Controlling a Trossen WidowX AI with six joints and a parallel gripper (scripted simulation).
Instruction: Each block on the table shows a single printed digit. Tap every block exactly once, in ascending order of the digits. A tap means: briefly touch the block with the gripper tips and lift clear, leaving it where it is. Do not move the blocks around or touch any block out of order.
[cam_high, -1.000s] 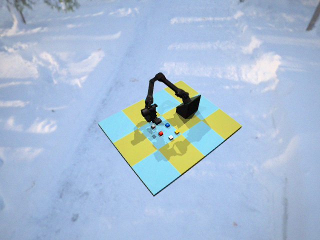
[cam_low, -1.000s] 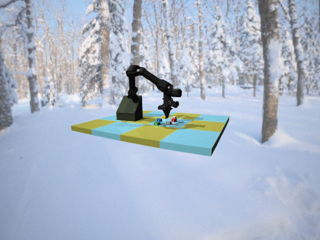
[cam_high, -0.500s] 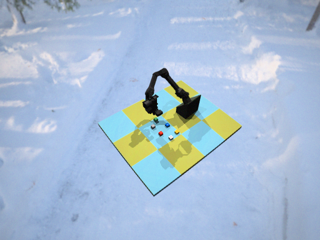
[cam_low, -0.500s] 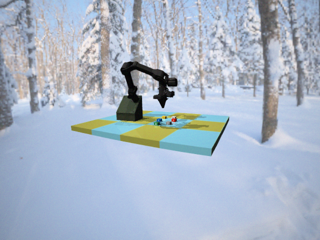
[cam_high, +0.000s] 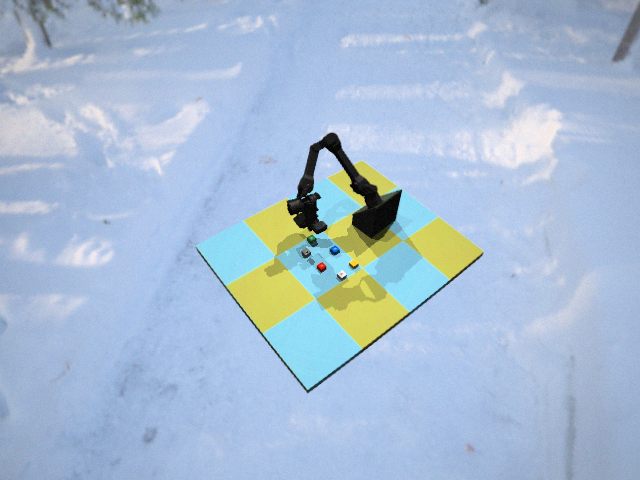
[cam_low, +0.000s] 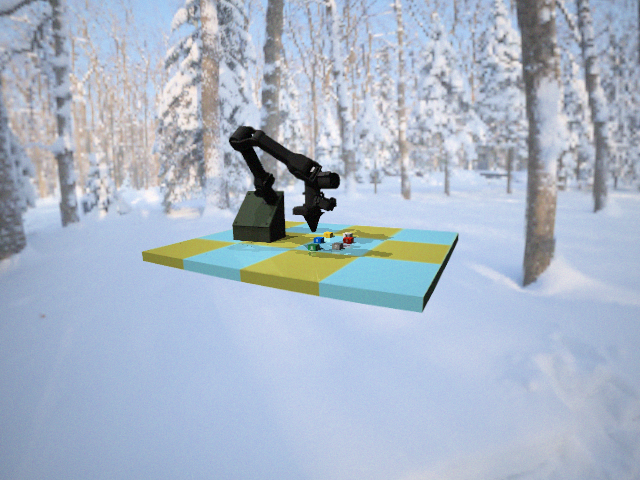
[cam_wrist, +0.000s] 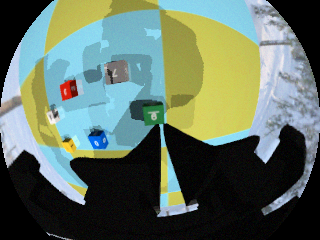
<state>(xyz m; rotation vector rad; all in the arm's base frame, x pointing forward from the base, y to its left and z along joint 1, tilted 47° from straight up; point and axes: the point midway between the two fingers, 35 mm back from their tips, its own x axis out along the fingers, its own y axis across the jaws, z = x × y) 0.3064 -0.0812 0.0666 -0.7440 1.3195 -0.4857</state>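
My gripper tip is now 1 cm past the green block, 1 cm to the right of it and 6 cm above it. Round my gripper tip: red block (5 cm ahead, 17 cm to the left, 6 cm below); grey block (6 cm ahead, 6 cm to the left, 6 cm below); blue block (6 cm behind, 12 cm to the left, 6 cm below).
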